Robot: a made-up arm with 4 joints. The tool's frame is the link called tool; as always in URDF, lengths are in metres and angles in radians.
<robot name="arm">
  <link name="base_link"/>
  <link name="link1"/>
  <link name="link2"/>
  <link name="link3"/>
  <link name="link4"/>
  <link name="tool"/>
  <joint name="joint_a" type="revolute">
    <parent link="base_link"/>
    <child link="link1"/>
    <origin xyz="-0.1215 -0.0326 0.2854" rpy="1.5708 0 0"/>
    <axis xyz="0 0 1"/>
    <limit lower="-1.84" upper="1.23"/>
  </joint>
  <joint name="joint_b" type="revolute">
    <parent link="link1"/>
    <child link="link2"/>
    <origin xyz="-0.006 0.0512 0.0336" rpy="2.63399 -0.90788 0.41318"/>
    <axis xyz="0 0 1"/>
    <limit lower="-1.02" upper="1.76"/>
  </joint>
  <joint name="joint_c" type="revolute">
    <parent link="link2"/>
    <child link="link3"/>
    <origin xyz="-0.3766 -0.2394 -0.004" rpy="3.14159 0.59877 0"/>
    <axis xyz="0 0 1"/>
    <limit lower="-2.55" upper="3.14"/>
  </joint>
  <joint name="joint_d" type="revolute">
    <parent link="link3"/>
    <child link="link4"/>
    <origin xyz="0.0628 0.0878 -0.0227" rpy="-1.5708 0 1.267"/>
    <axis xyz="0 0 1"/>
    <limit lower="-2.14" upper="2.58"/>
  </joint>
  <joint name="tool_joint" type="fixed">
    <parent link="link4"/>
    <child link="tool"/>
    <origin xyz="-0.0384 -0.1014 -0.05" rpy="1.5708 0 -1.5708"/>
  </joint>
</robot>
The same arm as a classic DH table. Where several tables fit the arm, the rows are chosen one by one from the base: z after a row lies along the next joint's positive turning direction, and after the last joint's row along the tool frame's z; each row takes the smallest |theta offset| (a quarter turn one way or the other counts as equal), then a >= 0, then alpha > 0; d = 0 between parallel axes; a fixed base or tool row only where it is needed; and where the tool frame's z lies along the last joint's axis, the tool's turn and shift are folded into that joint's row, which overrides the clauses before.
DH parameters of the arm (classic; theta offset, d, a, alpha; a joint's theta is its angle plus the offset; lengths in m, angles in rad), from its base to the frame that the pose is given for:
base (fixed): 0 0.2854 -0.1215 1.5708
joint_a: 1.3694 0.0559 0.049 2.1386
joint_b: -0.3627 0.5288 0.2394 2.5428
joint_c: -0.3038 0.6455 0.1026 -1.5708
joint_d: -1.5708 -0.0837 0.1014 1.5708
tool (fixed): 0 0.0384 0 0
Joint limits (rad, base to tool): -1.84..1.23 -1.02..1.76 -2.55..3.14 -2.14..2.58

